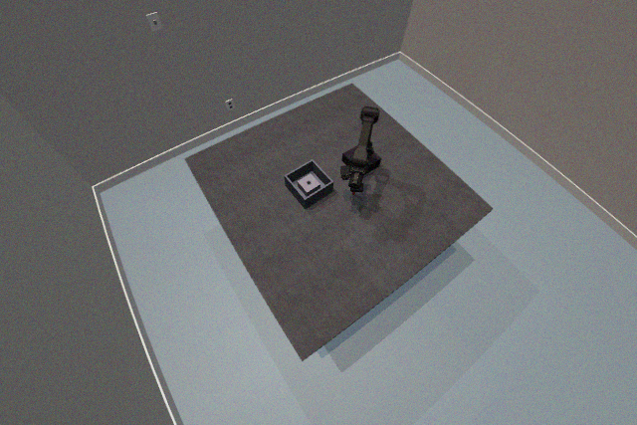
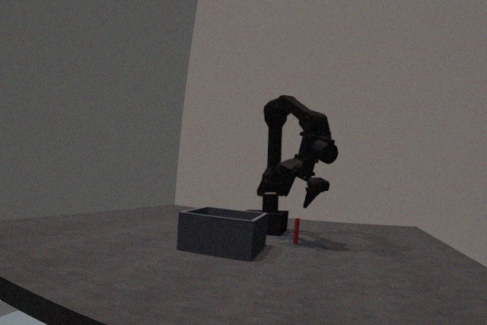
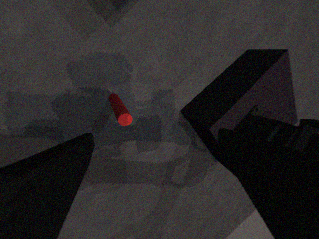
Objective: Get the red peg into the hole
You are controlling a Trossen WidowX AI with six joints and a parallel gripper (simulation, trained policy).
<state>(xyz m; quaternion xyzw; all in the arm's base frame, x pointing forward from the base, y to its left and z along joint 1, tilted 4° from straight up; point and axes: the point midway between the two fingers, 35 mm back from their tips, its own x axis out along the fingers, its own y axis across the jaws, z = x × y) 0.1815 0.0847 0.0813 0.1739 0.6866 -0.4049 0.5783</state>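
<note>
The red peg is 10 mm ahead of my gripper tip, 10 mm to the left of it and 90 mm below it. Also, from my gripper tip: plate (160 mm ahead, 190 mm to the right, 80 mm below); box (160 mm ahead, 190 mm to the right, 100 mm below).
</note>
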